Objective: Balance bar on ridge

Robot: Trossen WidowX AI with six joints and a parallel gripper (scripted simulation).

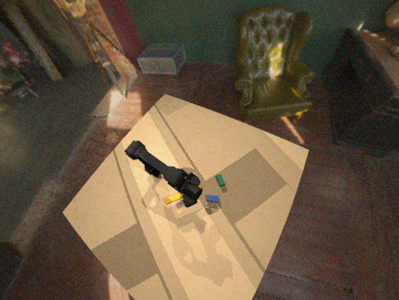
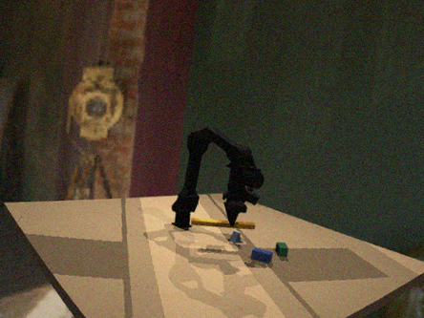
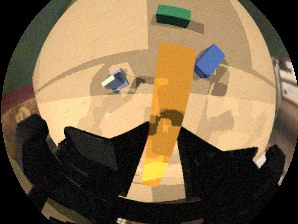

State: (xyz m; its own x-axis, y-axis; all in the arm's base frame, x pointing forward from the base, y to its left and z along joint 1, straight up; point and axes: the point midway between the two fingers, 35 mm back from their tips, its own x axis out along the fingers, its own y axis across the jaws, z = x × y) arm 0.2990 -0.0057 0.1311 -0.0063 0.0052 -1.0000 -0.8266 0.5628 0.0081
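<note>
Right now the orange bar is 2 cm behind my gripper tip and 2 cm to the right of it. From my gripper tip the other things lie so: green block 11 cm ahead, 17 cm to the left, 8 cm below; then blue block 13 cm ahead, 5 cm to the left, 8 cm below.
</note>
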